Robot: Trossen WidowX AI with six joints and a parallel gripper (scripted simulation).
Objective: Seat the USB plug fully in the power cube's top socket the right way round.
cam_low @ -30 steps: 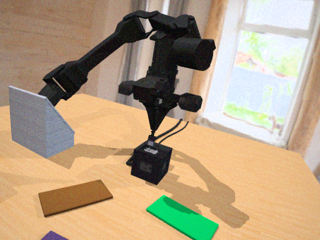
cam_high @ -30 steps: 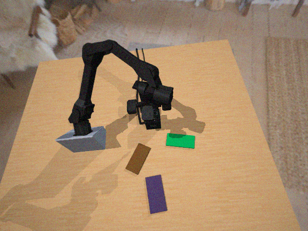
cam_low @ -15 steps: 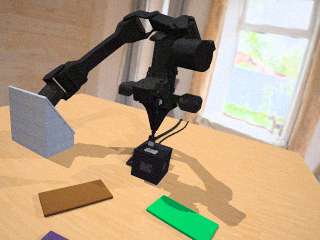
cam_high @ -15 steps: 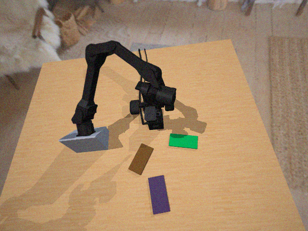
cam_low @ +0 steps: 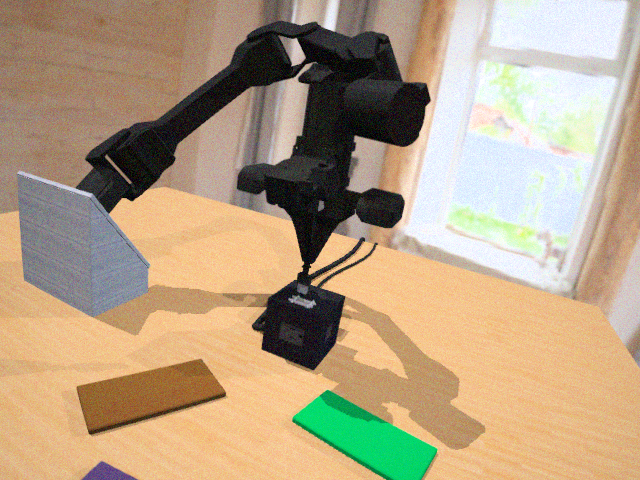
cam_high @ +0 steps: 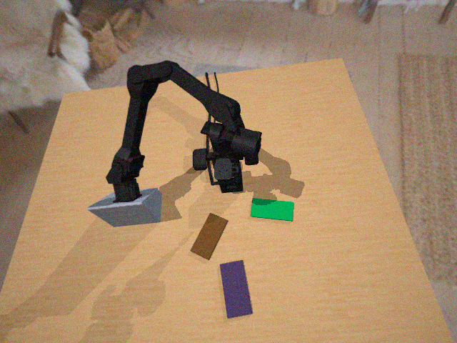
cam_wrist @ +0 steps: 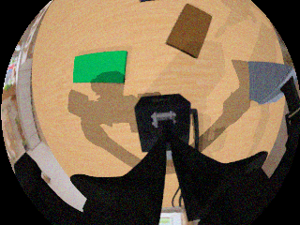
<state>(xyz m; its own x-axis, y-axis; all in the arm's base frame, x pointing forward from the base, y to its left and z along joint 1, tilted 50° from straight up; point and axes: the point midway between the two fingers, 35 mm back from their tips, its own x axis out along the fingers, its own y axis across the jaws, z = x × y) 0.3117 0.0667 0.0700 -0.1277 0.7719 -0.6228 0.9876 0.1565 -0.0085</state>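
My gripper tip is now 60 mm above the light grey socket. The rest, counted from my gripper tip: grey USB plug (20 mm below); then green tile (140 mm ahead, 130 mm below, 80 mm to the right); then brown tile (170 mm to the right, 130 mm below, 70 mm behind).
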